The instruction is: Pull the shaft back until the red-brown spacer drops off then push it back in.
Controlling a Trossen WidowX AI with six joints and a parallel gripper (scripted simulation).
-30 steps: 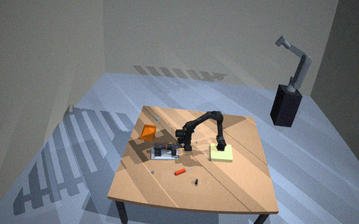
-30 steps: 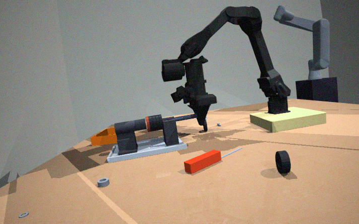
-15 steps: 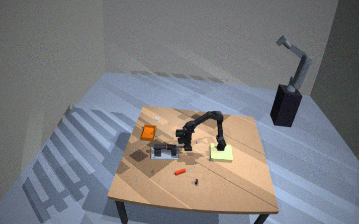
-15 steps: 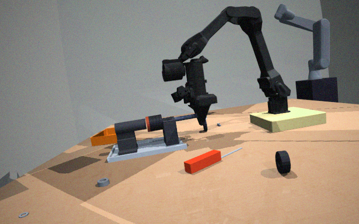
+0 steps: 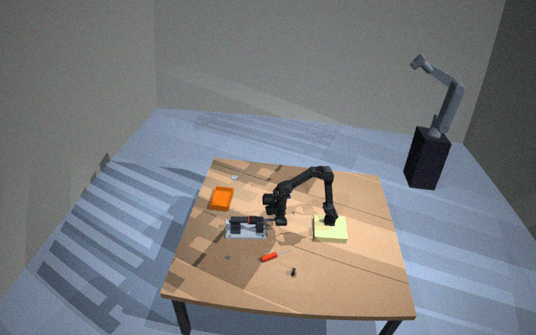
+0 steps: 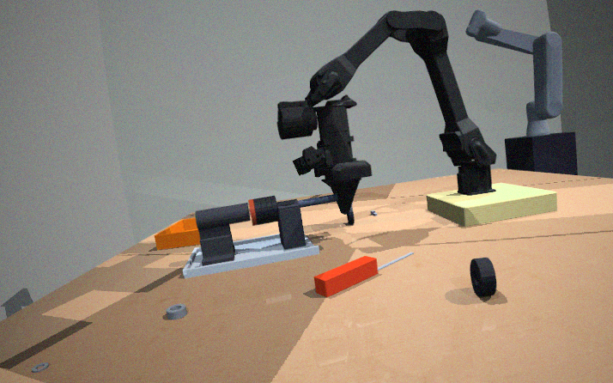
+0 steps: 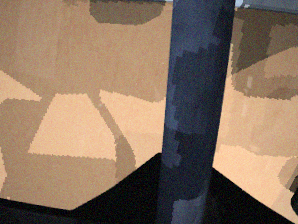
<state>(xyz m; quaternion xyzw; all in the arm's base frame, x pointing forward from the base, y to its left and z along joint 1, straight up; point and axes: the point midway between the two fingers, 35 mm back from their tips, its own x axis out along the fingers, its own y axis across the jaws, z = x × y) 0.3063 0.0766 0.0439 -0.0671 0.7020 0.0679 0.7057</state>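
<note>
My gripper tip is now 8 cm short of the shaft, 1 cm to the right of it and 3 cm below it. The rest, counted from my gripper tip: orange tray: 38 cm ahead, 21 cm to the right, 4 cm below; red-brown spacer: 17 cm ahead, 3 cm to the left, 3 cm above; dark spacer: 15 cm ahead, 3 cm to the left, 3 cm above.
</note>
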